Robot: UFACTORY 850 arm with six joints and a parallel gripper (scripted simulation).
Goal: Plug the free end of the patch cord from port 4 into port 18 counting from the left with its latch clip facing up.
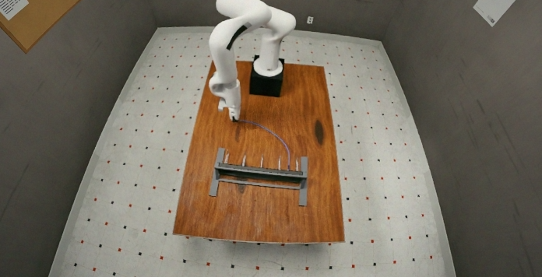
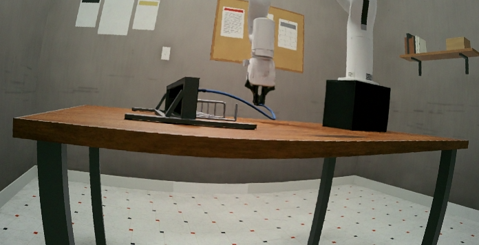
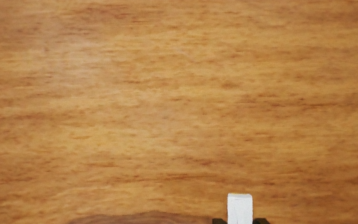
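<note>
The plug is 2 cm to the right of my hand and 1 cm below it.
</note>
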